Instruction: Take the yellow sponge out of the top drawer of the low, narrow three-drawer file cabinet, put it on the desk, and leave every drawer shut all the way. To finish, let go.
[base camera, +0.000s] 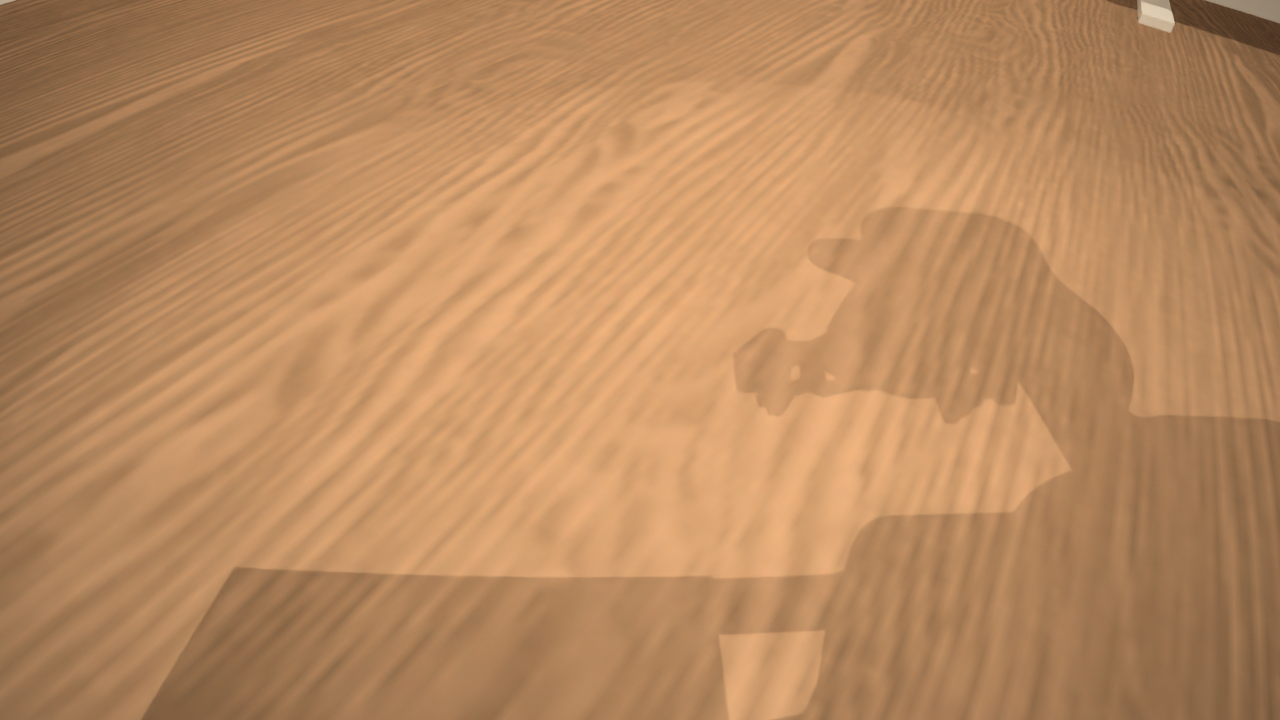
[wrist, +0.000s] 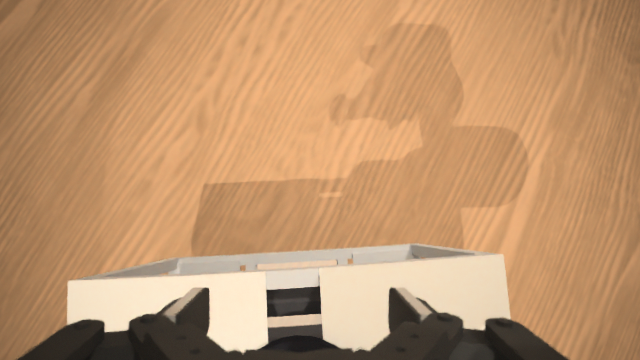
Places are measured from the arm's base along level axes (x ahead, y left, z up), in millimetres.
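Where they show: gripper, fingertip midpoint: (wrist: 300, 308).
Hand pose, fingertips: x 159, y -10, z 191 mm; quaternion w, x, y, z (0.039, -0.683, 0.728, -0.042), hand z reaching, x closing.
Note:
After its pixels a point has its place.
My gripper (wrist: 300, 308) {z 191, x 159, y -10 mm} is open in the wrist view, its two dark fingers wide apart with no object between them. It points down over the cream and grey top of my own base. The yellow sponge, the low three-drawer file cabinet and the desk top do not show in either view, so how the drawers stand cannot be seen.
The wood floor (base camera: 447, 313) {z -396, x 537, y 121 mm} (wrist: 125, 125) {z -396, x 464, y 404 mm} carries the shadow of my arm and base. A short piece of a white post (base camera: 1155, 16) shows at the top right of the base camera view, beside a dark strip along the floor's far edge.

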